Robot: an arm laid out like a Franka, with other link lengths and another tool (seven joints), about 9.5 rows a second.
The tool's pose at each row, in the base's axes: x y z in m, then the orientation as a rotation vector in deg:
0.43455 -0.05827 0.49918 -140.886 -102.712 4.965
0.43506 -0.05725 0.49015 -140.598 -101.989 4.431
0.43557 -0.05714 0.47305 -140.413 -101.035 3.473
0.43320 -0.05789 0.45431 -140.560 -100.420 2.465
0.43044 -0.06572 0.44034 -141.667 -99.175 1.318
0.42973 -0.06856 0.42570 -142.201 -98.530 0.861
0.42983 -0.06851 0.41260 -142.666 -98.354 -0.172
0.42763 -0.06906 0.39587 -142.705 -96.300 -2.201
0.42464 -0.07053 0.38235 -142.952 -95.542 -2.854
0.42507 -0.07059 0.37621 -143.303 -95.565 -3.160
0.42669 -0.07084 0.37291 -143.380 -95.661 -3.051
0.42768 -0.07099 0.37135 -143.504 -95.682 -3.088
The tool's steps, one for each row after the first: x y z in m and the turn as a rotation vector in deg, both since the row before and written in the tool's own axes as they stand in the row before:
0.00102 0.00118 0.00897 0.342 0.685 0.237
-0.00013 0.00246 0.01693 0.221 0.956 0.385
-0.00219 0.00029 0.01877 -0.187 0.711 0.341
-0.00899 0.00157 0.01345 -0.609 0.582 1.048
-0.00376 0.00190 0.01432 -0.244 0.239 0.533
-0.00072 0.00146 0.01300 -0.627 0.415 0.230
-0.00244 -0.00026 0.01670 0.113 1.793 1.058
-0.00380 -0.00089 0.01337 -0.095 0.502 0.481
-0.00053 0.00102 0.00605 -0.374 -0.001 0.097
0.00005 0.00189 0.00316 -0.054 -0.126 -0.022
0.00008 0.00111 0.00148 -0.111 -0.043 0.030

